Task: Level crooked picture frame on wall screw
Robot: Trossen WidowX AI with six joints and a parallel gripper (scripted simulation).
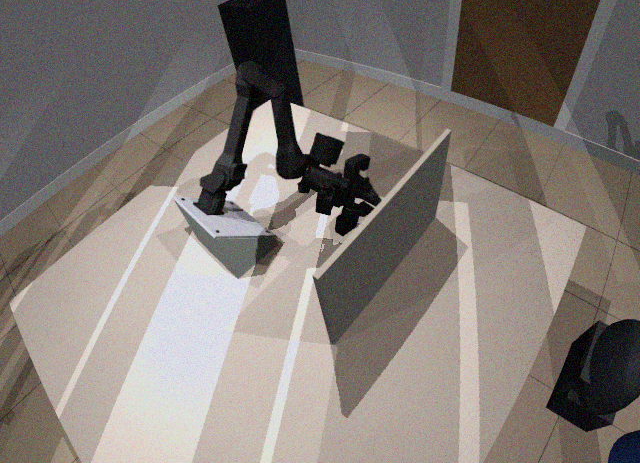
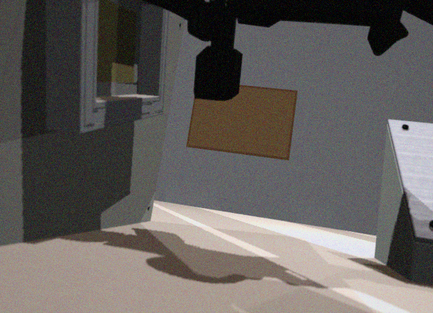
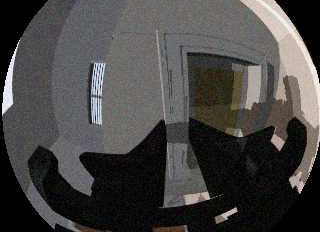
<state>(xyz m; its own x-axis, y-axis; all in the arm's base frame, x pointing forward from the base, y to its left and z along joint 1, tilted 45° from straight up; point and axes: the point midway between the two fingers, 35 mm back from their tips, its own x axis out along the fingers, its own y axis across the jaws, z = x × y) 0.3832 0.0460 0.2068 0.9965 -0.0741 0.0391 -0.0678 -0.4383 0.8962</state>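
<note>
Now: the picture frame 1 cm ahead of my gripper tip, 2 cm to the right of it and 5 cm below it. Round my gripper tip: wall panel (2 cm ahead, 7 cm below).
</note>
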